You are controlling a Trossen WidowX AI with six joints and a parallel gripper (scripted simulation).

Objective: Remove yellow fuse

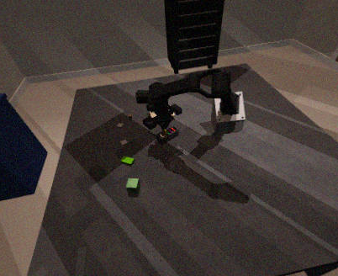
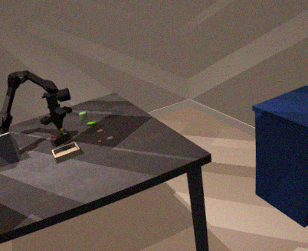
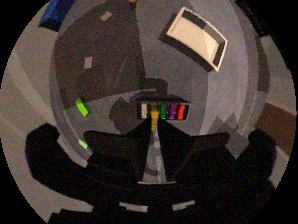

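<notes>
Now: the small tray 20 cm to the right of my gripper tip, 7 cm below it and 1 cm behind it. The rest, counted from my gripper tip: yellow fuse 1 cm below; green cube 25 cm to the left, 17 cm ahead, 5 cm below; flat green piece 19 cm ahead, 10 cm to the left, 6 cm below.
</notes>
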